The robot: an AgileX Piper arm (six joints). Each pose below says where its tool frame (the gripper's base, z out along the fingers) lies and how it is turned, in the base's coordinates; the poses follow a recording.
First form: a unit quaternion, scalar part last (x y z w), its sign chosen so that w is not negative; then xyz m.
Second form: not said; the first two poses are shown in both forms.
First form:
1: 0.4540, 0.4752, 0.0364, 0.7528, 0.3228, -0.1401, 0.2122
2: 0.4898, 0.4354, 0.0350, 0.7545, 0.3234, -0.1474, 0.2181
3: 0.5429, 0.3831, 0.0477, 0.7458, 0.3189, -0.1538, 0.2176
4: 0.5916, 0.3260, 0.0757, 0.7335, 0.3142, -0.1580, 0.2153
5: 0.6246, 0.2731, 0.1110, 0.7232, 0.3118, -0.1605, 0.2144
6: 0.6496, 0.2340, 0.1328, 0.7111, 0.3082, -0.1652, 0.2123
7: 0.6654, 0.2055, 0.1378, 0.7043, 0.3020, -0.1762, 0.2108
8: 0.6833, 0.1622, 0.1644, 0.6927, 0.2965, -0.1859, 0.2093
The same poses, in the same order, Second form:
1: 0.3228, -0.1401, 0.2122, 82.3, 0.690, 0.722, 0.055
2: 0.3234, -0.1474, 0.2181, 82.0, 0.746, 0.663, 0.053
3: 0.3189, -0.1538, 0.2176, 83.5, 0.815, 0.575, 0.072
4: 0.3142, -0.1580, 0.2153, 85.6, 0.870, 0.480, 0.111
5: 0.3118, -0.1605, 0.2144, 87.4, 0.904, 0.395, 0.161
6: 0.3082, -0.1652, 0.2123, 89.4, 0.924, 0.333, 0.189
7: 0.3020, -0.1762, 0.2108, 90.5, 0.937, 0.289, 0.194
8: 0.2965, -0.1859, 0.2093, 92.3, 0.947, 0.225, 0.228
